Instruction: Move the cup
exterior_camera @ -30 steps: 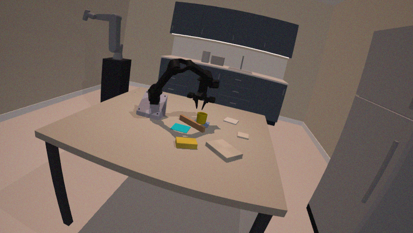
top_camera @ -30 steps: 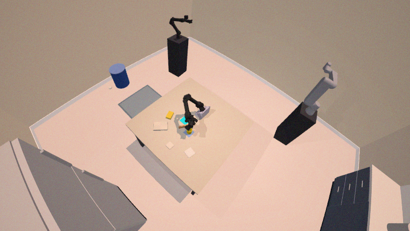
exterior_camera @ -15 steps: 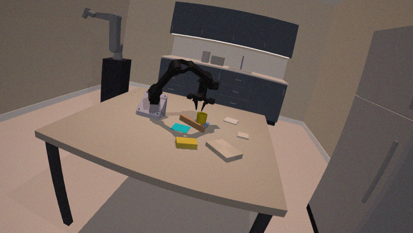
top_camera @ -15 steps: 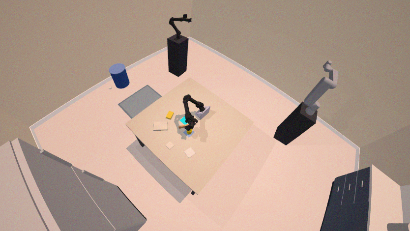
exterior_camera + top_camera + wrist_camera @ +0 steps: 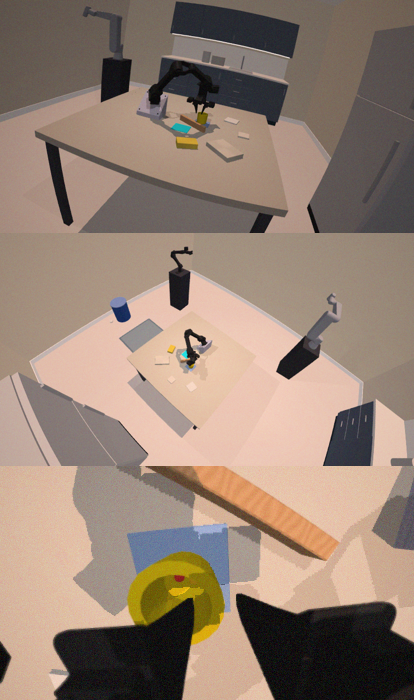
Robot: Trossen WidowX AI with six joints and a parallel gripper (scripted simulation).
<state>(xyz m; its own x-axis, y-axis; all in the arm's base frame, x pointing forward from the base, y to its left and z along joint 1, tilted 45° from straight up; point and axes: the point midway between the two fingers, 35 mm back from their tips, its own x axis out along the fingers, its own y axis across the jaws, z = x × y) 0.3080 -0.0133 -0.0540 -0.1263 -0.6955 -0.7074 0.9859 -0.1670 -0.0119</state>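
The yellow cup lies 2 cm ahead of my gripper tip and 3 cm below it. Round my gripper tip: pale blue pad: 3 cm ahead, 1 cm to the right, 7 cm below; wooden bar: 3 cm behind, 8 cm to the right, 5 cm below; cyan pad: 8 cm behind, 16 cm to the right, 7 cm below.
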